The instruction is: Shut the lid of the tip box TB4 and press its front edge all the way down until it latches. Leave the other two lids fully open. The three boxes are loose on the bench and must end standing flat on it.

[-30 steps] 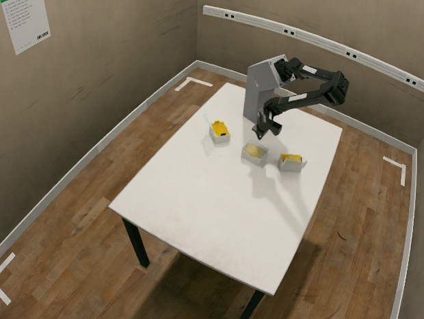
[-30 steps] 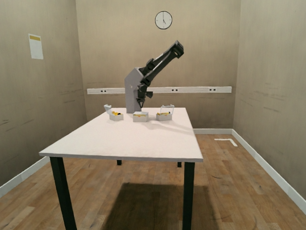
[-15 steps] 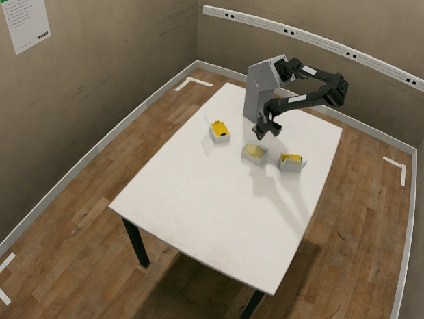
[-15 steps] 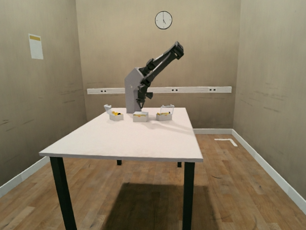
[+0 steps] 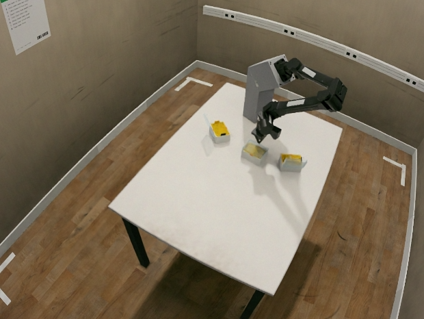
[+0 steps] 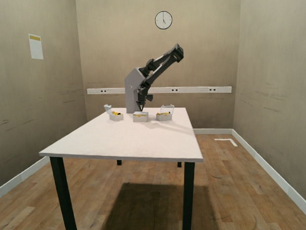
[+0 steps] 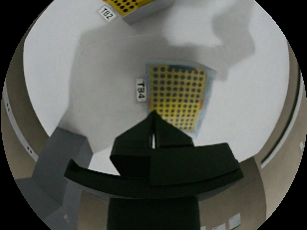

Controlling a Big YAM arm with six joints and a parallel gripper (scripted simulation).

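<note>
The lid is 30 mm below my hand, 30 mm ahead of it and 10 mm to the left of it. Also, from my hand: yellow rack: 30 mm below, 30 mm ahead, 10 mm to the left; then box: 250 mm to the right, 50 mm ahead, 20 mm below; then tip box TB4: 40 mm below, 30 mm ahead, 10 mm to the left.
</note>
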